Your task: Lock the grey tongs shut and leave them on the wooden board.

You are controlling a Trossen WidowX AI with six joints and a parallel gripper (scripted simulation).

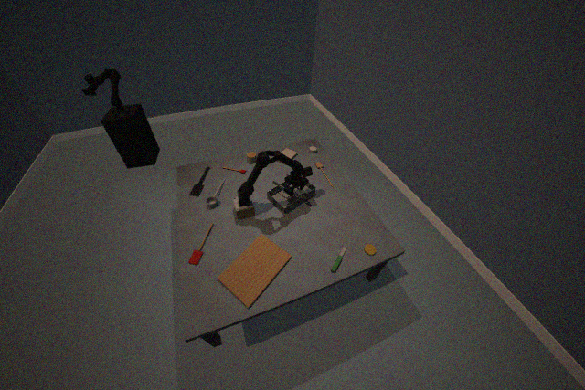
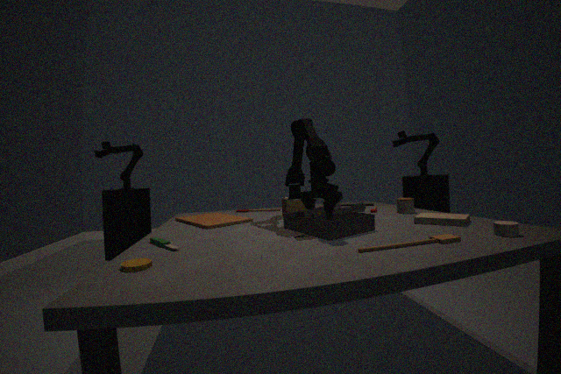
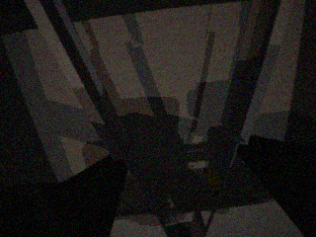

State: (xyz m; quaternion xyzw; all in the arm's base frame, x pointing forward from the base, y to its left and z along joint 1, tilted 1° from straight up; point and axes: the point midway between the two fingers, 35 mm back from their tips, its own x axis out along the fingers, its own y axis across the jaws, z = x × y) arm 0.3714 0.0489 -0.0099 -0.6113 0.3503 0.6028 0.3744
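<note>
Right now my gripper tip is 3 cm to the right of the roasting tin, 3 cm past it and 1 cm above it. From my gripper tip the other things lie so: wooden board 47 cm to the right, 36 cm behind, 3 cm below; then green-handled tool 52 cm to the right, 13 cm ahead, 3 cm below; then pale block 47 cm to the left, 4 cm ahead, 3 cm below.
</note>
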